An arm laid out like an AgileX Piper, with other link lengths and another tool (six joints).
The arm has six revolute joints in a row. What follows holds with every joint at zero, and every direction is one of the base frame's.
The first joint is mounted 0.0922 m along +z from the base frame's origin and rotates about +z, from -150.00 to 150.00 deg.
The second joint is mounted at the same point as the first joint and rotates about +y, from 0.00 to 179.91 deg.
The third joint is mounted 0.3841 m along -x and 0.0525 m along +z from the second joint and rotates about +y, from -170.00 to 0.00 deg.
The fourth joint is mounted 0.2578 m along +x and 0.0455 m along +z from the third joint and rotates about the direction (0.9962, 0, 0.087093), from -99.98 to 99.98 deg.
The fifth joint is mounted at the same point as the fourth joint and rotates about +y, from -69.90 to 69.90 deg.
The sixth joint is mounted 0.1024 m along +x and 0.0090 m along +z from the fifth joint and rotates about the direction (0.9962, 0, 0.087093), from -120.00 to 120.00 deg.
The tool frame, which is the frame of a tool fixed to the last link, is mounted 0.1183 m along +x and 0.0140 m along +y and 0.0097 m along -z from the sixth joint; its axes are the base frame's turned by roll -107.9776, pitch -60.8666 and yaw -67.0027 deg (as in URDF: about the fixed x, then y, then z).
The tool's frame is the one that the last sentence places.
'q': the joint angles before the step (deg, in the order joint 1, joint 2, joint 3, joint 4, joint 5, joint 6). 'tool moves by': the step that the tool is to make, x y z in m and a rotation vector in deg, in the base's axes. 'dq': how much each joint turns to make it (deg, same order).
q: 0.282 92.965 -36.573 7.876 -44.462 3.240
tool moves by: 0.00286 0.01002 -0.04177 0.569 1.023 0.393
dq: 1.797 5.972 3.957 0.638 -8.868 1.309
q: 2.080 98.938 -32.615 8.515 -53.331 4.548
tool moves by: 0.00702 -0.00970 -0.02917 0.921 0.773 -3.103
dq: 0.184 5.156 1.152 3.096 -5.580 0.508
